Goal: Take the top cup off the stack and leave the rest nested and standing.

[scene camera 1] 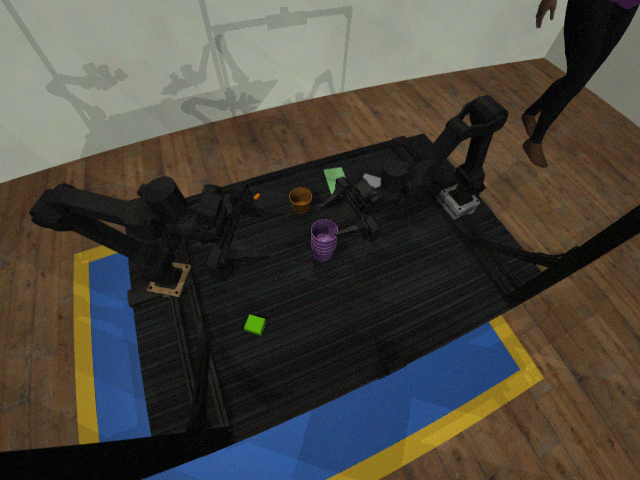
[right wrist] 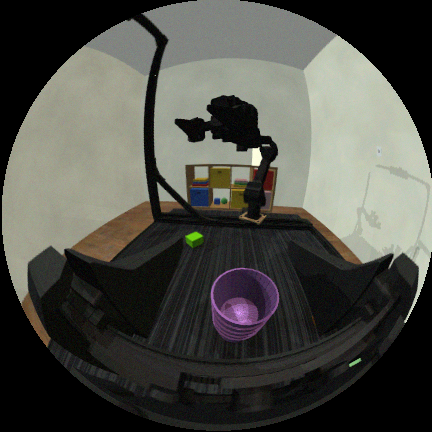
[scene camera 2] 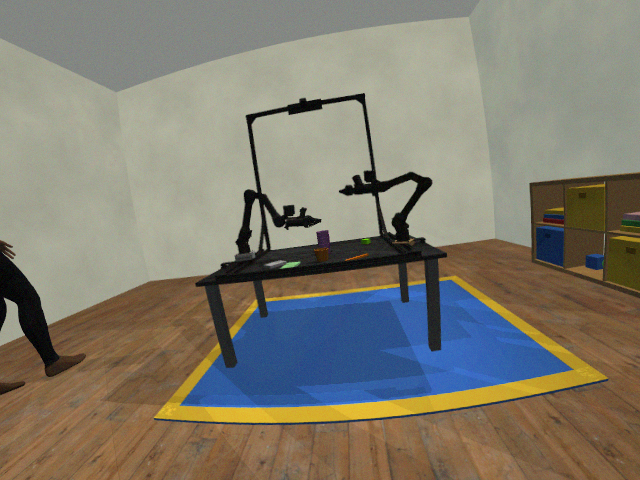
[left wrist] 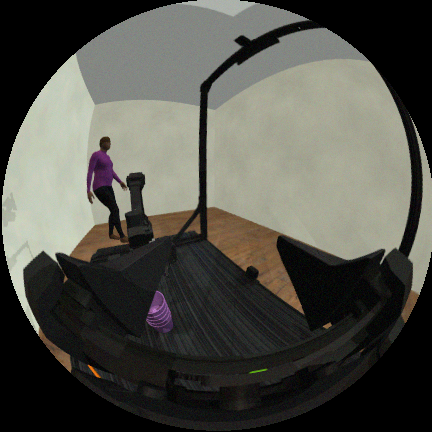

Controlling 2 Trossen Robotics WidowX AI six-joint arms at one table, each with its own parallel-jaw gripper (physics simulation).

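Places are measured from the left arm's base along level axes (x right, y ahead, z up), in millimetres.
Pixels of known places: left gripper, fingertip midpoint: [scene camera 1: 275, 234] [right wrist: 188, 114] [scene camera 2: 342, 191] [left wrist: 224, 241]; right gripper, fingertip midpoint: [scene camera 1: 327, 221] [right wrist: 237, 244] [scene camera 2: 321, 220]; left arm's base, origin of the base link: [scene camera 1: 169, 277] [right wrist: 252, 215] [scene camera 2: 403, 240]; right arm's base, origin of the base link: [scene camera 1: 460, 196] [scene camera 2: 244, 252].
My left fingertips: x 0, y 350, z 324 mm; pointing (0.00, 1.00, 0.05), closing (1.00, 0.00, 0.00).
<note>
For each thing: its top centre in the pictures, then the offset to it from my left fingertips. Level surfaces: height alone.
- top cup, middle of its top: [right wrist: 244, 288] [scene camera 1: 323, 230] [left wrist: 150, 301] dx -166, dy +75, dz -221 mm
- orange-brown cup, middle of its top: [scene camera 1: 299, 196] [scene camera 2: 321, 248] dx -331, dy -23, dz -293 mm
- green block, middle of its top: [scene camera 1: 254, 323] [right wrist: 193, 235] [scene camera 2: 365, 239] dx +87, dy -70, dz -325 mm
- table, its level: dz -353 mm
- light green sheet, middle of its top: [scene camera 1: 336, 180] [scene camera 2: 290, 265] dx -472, dy +86, dz -343 mm
- pale flat piece, middle of its top: [scene camera 1: 369, 185] [scene camera 2: 275, 262] dx -461, dy +208, dz -338 mm
- orange stick, middle of its top: [scene camera 2: 356, 256] dx -294, dy -204, dz -343 mm
A stack of nested purple cups [scene camera 1: 323, 246] [scene camera 2: 322, 238] [left wrist: 162, 318] [right wrist: 236, 332] stands upright near the middle of the table. The top cup [scene camera 1: 319, 229] [right wrist: 245, 286] has its open mouth upward. My right gripper [scene camera 1: 328, 220] [scene camera 2: 319, 221] [right wrist: 237, 244] is open and empty. It is level or slightly tilted, close to the stack and a little above its rim in scene camera 2; in the right wrist view the stack shows between and below the fingers. My left gripper [scene camera 1: 272, 235] [scene camera 2: 341, 191] [left wrist: 224, 241] is open and empty, higher up and apart from the stack.
An orange-brown cup [scene camera 1: 300, 200] [scene camera 2: 321, 254] stands near the stack. A green block [scene camera 1: 254, 324] [scene camera 2: 366, 241] [right wrist: 194, 239] lies on the table [scene camera 1: 320, 330]. A light green sheet [scene camera 1: 333, 175], a pale flat piece [scene camera 1: 371, 179] and an orange stick [scene camera 2: 356, 256] lie near one long edge.
</note>
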